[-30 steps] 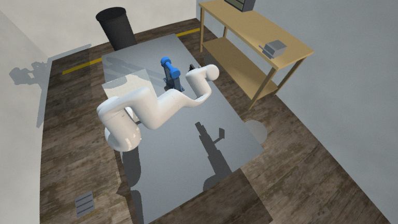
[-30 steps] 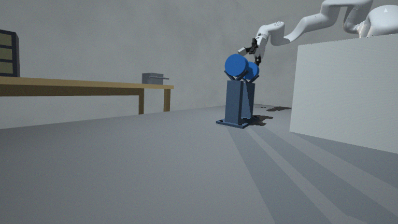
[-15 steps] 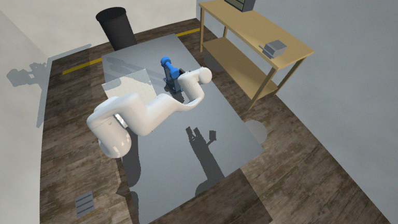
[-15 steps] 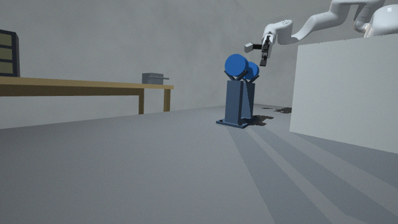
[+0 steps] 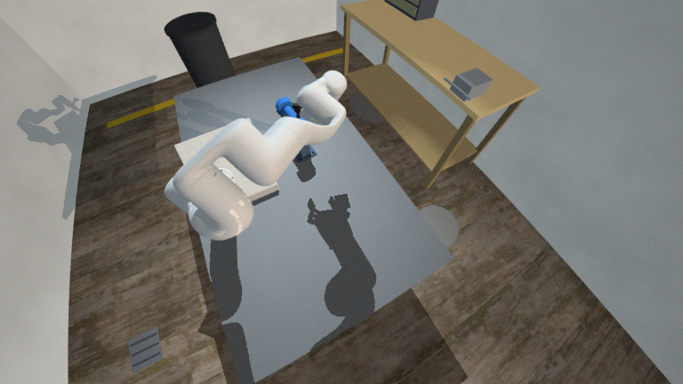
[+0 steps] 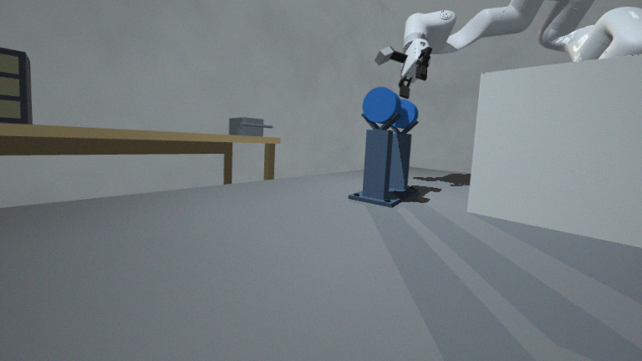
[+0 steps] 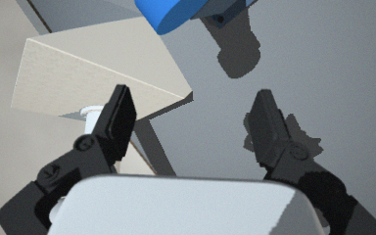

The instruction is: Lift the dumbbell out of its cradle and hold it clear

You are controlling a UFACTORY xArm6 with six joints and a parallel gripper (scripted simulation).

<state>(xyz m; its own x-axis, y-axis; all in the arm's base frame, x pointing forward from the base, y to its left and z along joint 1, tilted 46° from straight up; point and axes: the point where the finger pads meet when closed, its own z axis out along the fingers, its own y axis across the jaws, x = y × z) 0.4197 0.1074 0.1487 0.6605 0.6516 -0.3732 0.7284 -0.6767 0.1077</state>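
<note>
My gripper is now 17 cm to the right of the blue dumbbell, 10 cm above it and 2 cm past it. Round my hand: dark blue cradle: 22 cm below, 17 cm to the left, 2 cm behind.
</note>
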